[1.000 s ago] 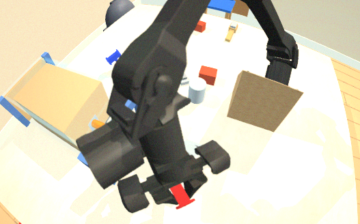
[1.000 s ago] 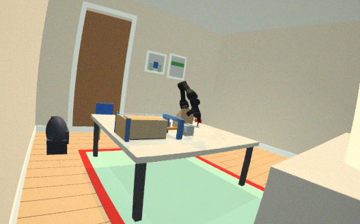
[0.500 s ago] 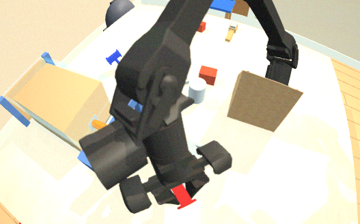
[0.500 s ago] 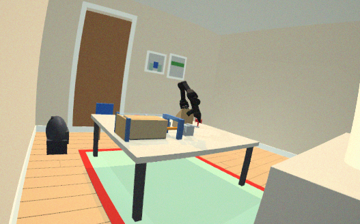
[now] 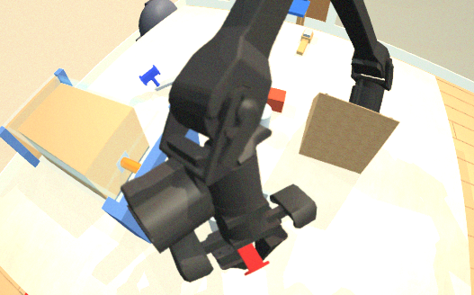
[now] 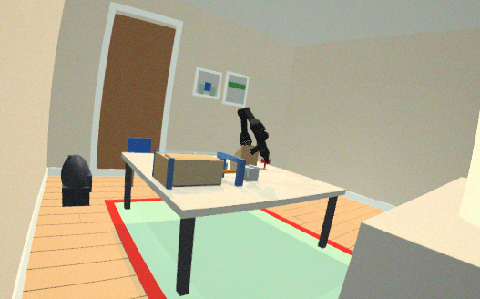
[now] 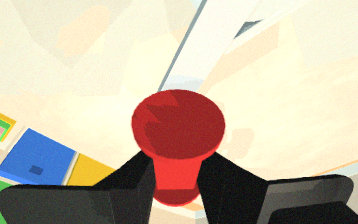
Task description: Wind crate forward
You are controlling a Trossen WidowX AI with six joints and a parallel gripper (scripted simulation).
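My gripper tip is 50 mm to the left of the winch handle, 30 mm short of it and 30 mm above it. From my gripper tip the other things lie so: grey winch: 110 mm to the right, 100 mm below, 30 mm ahead; then blue steel frame: 210 mm ahead, 120 mm to the right, 30 mm below; then red spool-shaped grip: 10 mm to the right, 10 mm ahead.
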